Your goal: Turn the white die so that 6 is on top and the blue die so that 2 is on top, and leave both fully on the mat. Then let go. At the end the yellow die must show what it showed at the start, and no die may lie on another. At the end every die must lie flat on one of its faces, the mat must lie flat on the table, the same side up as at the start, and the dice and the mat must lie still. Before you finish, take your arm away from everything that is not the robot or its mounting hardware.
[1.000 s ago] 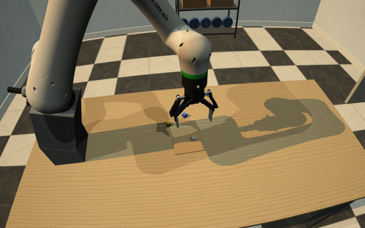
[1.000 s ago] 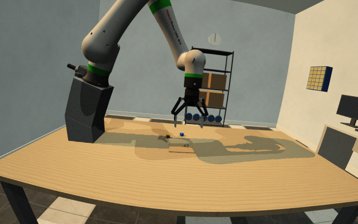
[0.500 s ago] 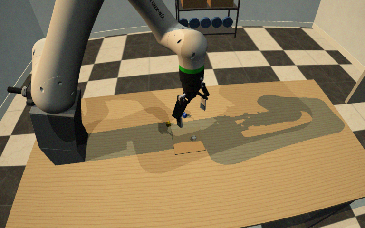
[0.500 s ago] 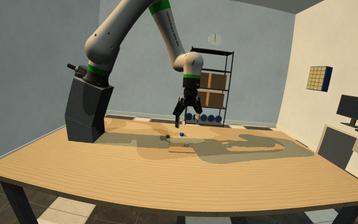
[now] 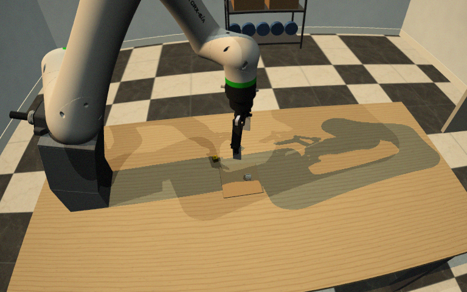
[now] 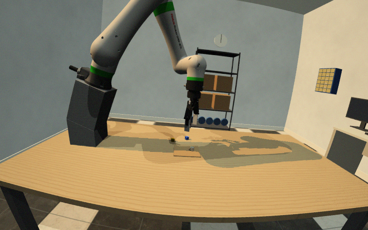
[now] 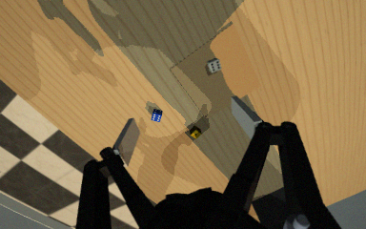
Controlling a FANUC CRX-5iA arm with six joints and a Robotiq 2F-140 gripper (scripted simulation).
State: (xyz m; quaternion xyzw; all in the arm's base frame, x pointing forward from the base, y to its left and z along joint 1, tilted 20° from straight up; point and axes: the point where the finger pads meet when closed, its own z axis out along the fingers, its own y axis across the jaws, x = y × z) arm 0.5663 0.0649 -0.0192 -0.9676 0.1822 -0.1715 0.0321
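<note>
Now: the blue die 11 cm below my hand, 7 cm to the left of it and 1 cm behind it. Also, from my hand: white die (10 cm below, 8 cm to the right, 1 cm ahead); then tan mat (12 cm below, 8 cm to the right, 2 cm behind); then yellow die (11 cm below, 10 cm behind, 2 cm to the left).
</note>
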